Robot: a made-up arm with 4 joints.
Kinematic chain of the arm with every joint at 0, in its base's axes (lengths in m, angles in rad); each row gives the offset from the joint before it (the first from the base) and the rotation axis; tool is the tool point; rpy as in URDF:
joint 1: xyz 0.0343 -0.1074 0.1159 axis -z
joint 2: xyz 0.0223 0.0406 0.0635 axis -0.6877 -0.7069 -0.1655
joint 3: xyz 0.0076 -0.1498 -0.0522 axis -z
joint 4: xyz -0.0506 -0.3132 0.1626 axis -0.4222 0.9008 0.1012
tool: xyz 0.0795 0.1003 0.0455 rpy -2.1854 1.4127 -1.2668
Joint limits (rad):
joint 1: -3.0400..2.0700
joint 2: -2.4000..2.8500
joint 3: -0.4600..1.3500
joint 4: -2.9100..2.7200
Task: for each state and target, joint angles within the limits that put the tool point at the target. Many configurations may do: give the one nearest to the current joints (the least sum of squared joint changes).
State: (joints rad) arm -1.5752 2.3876 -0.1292 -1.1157
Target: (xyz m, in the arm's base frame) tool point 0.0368 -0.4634 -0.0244
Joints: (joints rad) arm -1.6653 2.5835 0.5846 -0.6807
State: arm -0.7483 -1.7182 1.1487 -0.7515
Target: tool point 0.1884 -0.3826 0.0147
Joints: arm -0.4771 -1.8975 1.0583 -0.6087
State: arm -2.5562 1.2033 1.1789 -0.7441
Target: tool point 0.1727 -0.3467 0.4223
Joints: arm -1.6640 1.1001 0.3687 -0.0664
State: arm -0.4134 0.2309 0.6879 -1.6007
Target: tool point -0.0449 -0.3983 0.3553
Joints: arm -1.1533 0.4708 1.3500 -0.8478
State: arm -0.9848 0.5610 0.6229 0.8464
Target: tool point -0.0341 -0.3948 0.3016
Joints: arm -0.9795 1.2345 0.8590 0.3493
